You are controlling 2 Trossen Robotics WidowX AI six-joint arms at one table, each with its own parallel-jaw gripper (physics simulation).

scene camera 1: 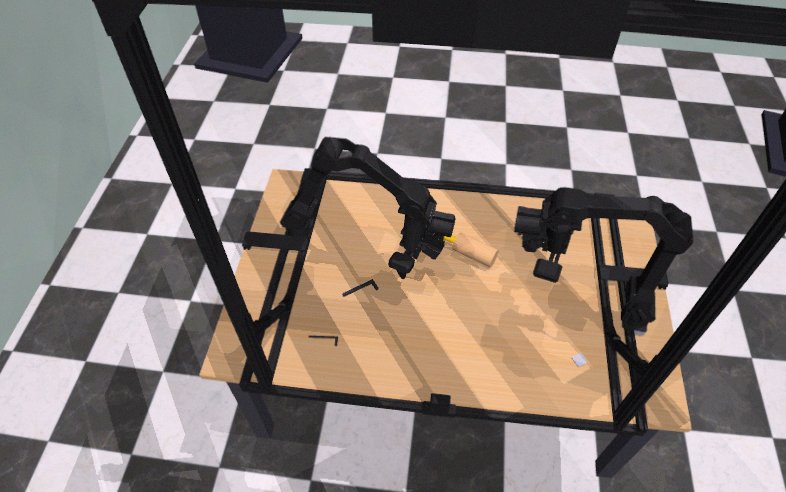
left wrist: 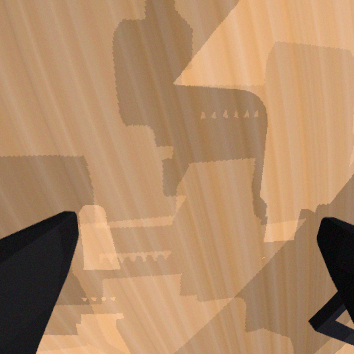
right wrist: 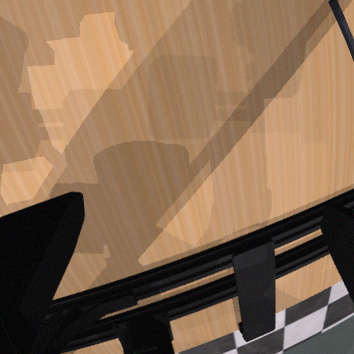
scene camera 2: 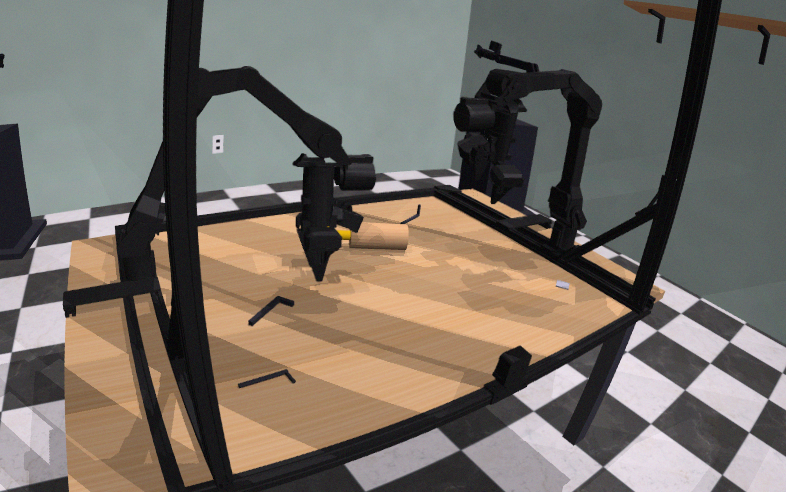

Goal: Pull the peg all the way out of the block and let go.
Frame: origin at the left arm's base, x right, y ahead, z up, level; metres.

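Seen in the pictures: left gripper, between the fingertips: (left wrist: 202, 227) (scene camera 2: 315, 273); right gripper, between the fingertips: (scene camera 1: 553, 259) (right wrist: 207, 211) (scene camera 2: 484, 191); left arm's base, origin of its link: (scene camera 1: 298, 231) (scene camera 2: 138, 276); right arm's base, origin of its link: (scene camera 1: 634, 319) (right wrist: 144, 330) (scene camera 2: 561, 244).
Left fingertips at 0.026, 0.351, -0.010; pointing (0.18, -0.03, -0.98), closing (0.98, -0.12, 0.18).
Pixels of each thing's top centre, then the offset from my left fingertips to it, as dx, dy, dz. "pt": a spot on its surface instead.
- tan cylinder, centre of its top: (scene camera 2: 379, 224) (scene camera 1: 476, 243) -0.106, +0.167, +0.047
- yellow peg, centre of its top: (scene camera 2: 344, 227) (scene camera 1: 453, 235) -0.125, +0.096, +0.036
- angled black piece, centre of its top: (scene camera 2: 411, 208) -0.247, +0.313, +0.023
- small pale square, a spot on its surface: (scene camera 2: 562, 284) (scene camera 1: 579, 359) pt +0.147, +0.498, -0.006
The block, a tan cylinder (scene camera 1: 479, 252) (scene camera 2: 379, 236), lies on its side on the table. A short part of the yellow peg (scene camera 1: 448, 238) (scene camera 2: 344, 234) shows at the block's left end; the left arm hides the rest, so how far it sits in the block cannot be told. My left gripper (scene camera 1: 415, 262) (scene camera 2: 320, 268) (left wrist: 202, 227) is open and empty, pointing down over the table to the left of the block. My right gripper (scene camera 1: 542, 259) (scene camera 2: 496, 188) (right wrist: 207, 211) is open and empty, above the table to the right of the block. Neither wrist view shows the peg or the block.
Two black hex keys (scene camera 1: 359, 288) (scene camera 1: 323, 337) (scene camera 2: 271, 310) (scene camera 2: 266, 378) lie at the left front. Another angled black piece (scene camera 2: 413, 214) shows behind the block. A small pale square (scene camera 1: 579, 360) (scene camera 2: 562, 284) lies at the right. A black frame (scene camera 1: 348, 398) borders the table.
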